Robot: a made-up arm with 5 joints. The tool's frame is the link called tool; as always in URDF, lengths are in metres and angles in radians. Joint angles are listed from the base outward.
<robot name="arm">
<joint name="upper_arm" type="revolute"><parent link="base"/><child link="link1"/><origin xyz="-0.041 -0.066 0.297" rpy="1.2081 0.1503 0.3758"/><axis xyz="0 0 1"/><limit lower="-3.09" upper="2.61"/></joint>
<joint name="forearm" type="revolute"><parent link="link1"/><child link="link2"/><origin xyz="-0.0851 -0.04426 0.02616" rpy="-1.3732 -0.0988 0.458"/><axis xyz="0 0 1"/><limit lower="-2.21" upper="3.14"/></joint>
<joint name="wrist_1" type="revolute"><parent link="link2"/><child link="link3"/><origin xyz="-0.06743 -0.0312 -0.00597" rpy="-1.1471 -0.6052 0.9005"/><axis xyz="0 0 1"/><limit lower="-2.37" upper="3.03"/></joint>
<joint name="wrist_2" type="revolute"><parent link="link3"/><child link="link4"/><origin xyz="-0.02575 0.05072 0" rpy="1.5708 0 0.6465"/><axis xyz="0 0 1"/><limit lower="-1.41" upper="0.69"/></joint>
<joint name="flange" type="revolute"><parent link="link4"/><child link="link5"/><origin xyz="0.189 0.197 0.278" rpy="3.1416 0 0"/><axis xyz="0 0 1"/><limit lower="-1.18" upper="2.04"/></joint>
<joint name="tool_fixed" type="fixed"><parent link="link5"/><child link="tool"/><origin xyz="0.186 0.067 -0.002" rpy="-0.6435 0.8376 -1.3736"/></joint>
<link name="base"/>
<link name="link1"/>
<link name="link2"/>
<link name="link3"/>
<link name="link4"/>
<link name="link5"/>
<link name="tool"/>
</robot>
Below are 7 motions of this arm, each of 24 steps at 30 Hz.
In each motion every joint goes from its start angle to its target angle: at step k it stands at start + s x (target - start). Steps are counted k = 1, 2, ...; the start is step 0. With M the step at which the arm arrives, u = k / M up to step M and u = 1 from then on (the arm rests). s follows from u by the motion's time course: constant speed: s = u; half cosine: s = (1 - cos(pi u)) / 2; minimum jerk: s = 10 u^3 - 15 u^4 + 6 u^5.
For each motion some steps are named. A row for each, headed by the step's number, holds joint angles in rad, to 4 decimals.
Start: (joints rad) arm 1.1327 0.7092 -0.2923 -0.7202 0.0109
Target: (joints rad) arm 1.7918 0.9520 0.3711 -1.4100 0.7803
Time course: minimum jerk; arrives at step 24
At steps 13, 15, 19, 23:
13: 1.5135 0.8495 0.0910 -1.1187 0.4554
15: 1.6104 0.8852 0.1885 -1.2202 0.5686
19: 1.7493 0.9363 0.3283 -1.3655 0.7307
23: 1.7914 0.9518 0.3706 -1.4095 0.7798

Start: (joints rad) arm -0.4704 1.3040 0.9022 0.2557 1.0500
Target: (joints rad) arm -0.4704 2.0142 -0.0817 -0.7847 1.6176
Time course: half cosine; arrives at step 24
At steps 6, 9, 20, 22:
6: -0.4704 1.4080 0.7581 0.1033 1.1331
9: -0.4704 1.5232 0.5985 -0.0654 1.2252
20: -0.4704 1.9666 -0.0158 -0.7150 1.5796
22: -0.4704 2.0021 -0.0649 -0.7670 1.6079

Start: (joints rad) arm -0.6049 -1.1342 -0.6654 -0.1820 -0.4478
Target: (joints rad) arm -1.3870 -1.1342 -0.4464 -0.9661 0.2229
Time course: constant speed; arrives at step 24
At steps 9, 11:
9: -0.8982 -1.1342 -0.5833 -0.4760 -0.1963
11: -0.9634 -1.1342 -0.5650 -0.5414 -0.1404

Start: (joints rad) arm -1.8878 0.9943 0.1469 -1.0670 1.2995
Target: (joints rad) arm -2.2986 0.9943 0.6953 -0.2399 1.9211
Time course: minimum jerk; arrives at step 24
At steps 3, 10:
3: -1.8944 0.9943 0.1557 -1.0537 1.3095
10: -2.0302 0.9943 0.3370 -0.7803 1.5150

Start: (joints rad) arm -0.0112 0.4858 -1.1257 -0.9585 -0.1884
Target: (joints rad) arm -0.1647 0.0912 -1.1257 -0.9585 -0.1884
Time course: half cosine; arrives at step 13
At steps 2, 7, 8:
2: -0.0200 0.4632 -1.1257 -0.9585 -0.1884
7: -0.0972 0.2647 -1.1257 -0.9585 -0.1884
8: -0.1152 0.2185 -1.1257 -0.9585 -0.1884

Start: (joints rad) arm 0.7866 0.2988 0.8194 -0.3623 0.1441
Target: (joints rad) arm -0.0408 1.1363 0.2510 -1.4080 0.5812
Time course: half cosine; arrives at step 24
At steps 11, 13, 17, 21, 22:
11: 0.4269 0.6629 0.5723 -0.8169 0.3341
13: 0.3189 0.7722 0.4981 -0.9534 0.3912
17: 0.1211 0.9725 0.3622 -1.2034 0.4957
21: -0.0093 1.1044 0.2726 -1.3682 0.5646
22: -0.0267 1.1220 0.2607 -1.3902 0.5738

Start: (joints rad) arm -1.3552 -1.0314 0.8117 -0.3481 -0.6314
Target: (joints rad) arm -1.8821 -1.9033 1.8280 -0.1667 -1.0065
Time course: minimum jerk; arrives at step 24
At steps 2, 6, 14, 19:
2: -1.3579 -1.0358 0.8169 -0.3472 -0.6333
6: -1.4097 -1.1217 0.9169 -0.3293 -0.6702
14: -1.6995 -1.6011 1.4757 -0.2296 -0.8765
19: -1.8481 -1.8470 1.7624 -0.1784 -0.9823

